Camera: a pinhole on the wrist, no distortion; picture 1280 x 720 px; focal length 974.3 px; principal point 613.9 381.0 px. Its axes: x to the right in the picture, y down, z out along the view. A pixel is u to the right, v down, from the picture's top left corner.
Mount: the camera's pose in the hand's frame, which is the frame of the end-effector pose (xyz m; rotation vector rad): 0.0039 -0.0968 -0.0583 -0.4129 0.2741 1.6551
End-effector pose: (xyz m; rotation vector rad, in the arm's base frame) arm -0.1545 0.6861 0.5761 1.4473 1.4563 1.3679
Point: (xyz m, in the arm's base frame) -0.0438 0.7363 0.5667
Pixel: 723 149
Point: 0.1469 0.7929 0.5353
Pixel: 483 186
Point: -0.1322 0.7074 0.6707
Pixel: outside the picture
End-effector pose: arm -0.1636 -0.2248 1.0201 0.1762 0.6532 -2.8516
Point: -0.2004 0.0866 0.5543
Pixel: behind the camera
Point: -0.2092 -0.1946 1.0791
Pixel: 490 43
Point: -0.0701 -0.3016 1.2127
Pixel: 603 658
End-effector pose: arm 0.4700 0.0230 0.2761 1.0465 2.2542 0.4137
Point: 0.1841 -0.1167 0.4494
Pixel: behind the camera
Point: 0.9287 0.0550 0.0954
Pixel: 726 496
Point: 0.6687 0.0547 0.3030
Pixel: 1208 557
